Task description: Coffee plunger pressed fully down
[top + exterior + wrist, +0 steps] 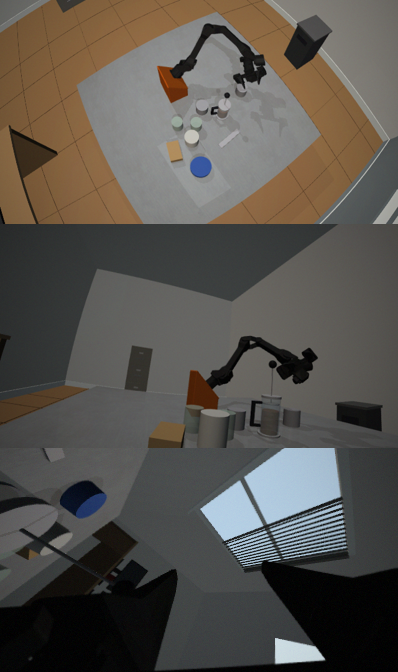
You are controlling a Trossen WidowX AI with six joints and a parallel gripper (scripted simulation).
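Right now the coffee press is 4 cm behind my gripper tip, 15 cm to the right of it and 16 cm below it. From my gripper tip the other things lie so: white cylinder (3 cm ahead, 37 cm to the right, 24 cm below); tan box (4 cm ahead, 49 cm to the right, 26 cm below).
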